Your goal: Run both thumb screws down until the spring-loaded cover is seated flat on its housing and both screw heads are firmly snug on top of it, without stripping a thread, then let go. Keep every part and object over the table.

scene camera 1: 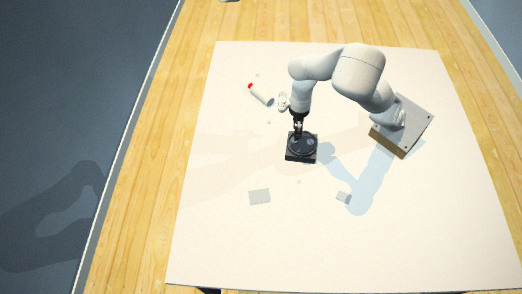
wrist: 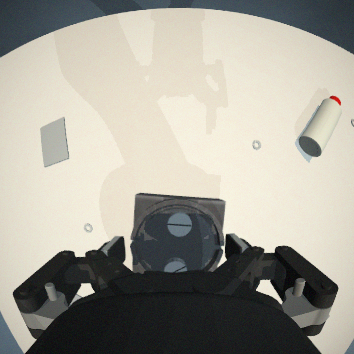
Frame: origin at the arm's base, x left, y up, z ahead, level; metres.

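Seen in the pictures: gripper, fingertip midpoint: (scene camera 1: 296, 130) (wrist: 174, 246).
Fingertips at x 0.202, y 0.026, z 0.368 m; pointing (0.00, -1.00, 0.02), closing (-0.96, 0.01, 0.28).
Pixels of each thing's middle, then the offset from my fingertips to it. "spot": a spot on its surface instead.
- dark square housing at the middle of its body: (wrist: 176, 239) (scene camera 1: 301, 146) dx -0.011, dy -0.111, dz -0.029 m
- round dark cover at the middle of its body: (wrist: 176, 242) (scene camera 1: 302, 144) dx -0.011, dy -0.096, dz -0.029 m
- grey slotted screw head at a spot on its surface: (wrist: 179, 224) spot: dx -0.006, dy -0.073, dz +0.003 m
- white cylinder with a red end, body centre: (wrist: 324, 121) (scene camera 1: 260, 93) dx -0.237, dy -0.114, dz +0.237 m
- smaller grey plate at the middle of its body: (scene camera 1: 343, 197) dx +0.145, dy -0.137, dz -0.245 m
The dark square housing (scene camera 1: 301, 160) (wrist: 143, 204) stands on the pale table top, with the round dark cover (scene camera 1: 303, 150) (wrist: 202, 245) in its ring. One grey slotted screw head (wrist: 179, 224) shows whole in the wrist view; it is the left one in the scene view, partly behind the fingers. The other screw head (scene camera 1: 310, 142) (wrist: 176, 266) is partly cut off by the gripper body in the wrist view. My gripper (scene camera 1: 298, 136) (wrist: 174, 246) is open and empty, pointing down over the left part of the cover, fingers on either side. Cover seating and finger height are unclear.
A white cylinder with a red end (scene camera 1: 261, 94) (wrist: 322, 125) lies behind the housing in the scene view. A grey plate (scene camera 1: 259, 196) (wrist: 54, 142) and a smaller grey plate (scene camera 1: 343, 196) lie in front. Small rings (scene camera 1: 269, 122) (wrist: 256, 144) lie around. The arm's base block (scene camera 1: 417, 120) is at right.
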